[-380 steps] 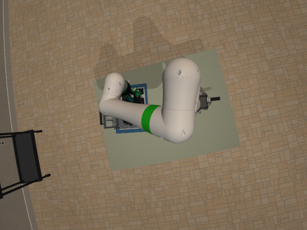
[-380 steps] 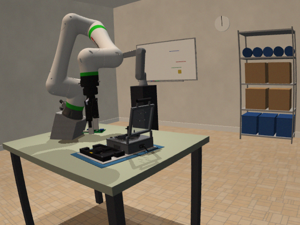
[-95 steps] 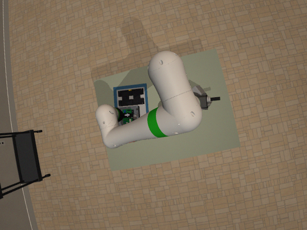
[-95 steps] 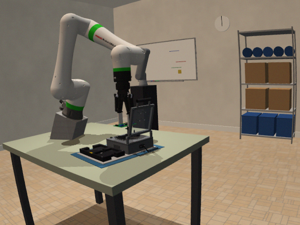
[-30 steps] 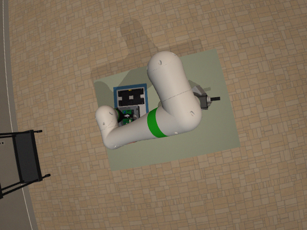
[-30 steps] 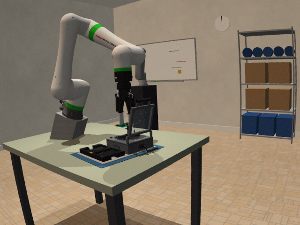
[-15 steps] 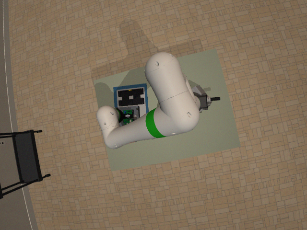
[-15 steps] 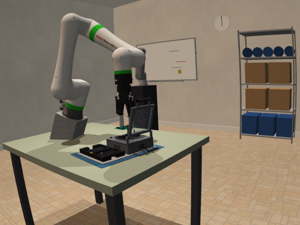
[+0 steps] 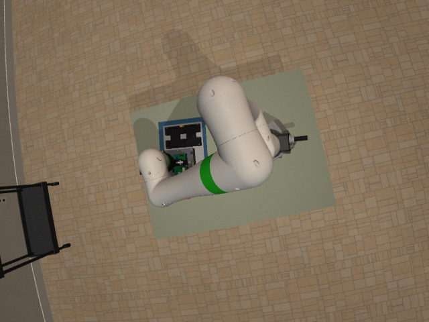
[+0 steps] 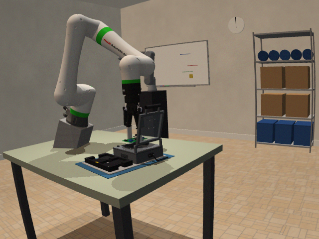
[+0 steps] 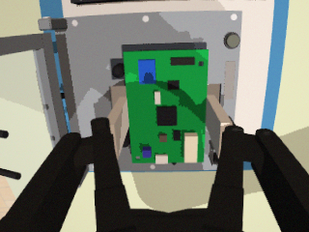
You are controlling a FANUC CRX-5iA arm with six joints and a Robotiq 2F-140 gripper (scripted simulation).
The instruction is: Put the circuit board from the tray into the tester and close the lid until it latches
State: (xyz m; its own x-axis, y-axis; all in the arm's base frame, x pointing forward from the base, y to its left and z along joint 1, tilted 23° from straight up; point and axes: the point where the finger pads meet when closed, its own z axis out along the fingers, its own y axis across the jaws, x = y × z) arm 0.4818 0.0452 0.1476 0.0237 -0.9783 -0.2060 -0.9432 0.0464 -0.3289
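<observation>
Now: hand 13 cm short of the lid and 7 cm below it. The rest, counted from my hand: green circuit board 2 cm below.
</observation>
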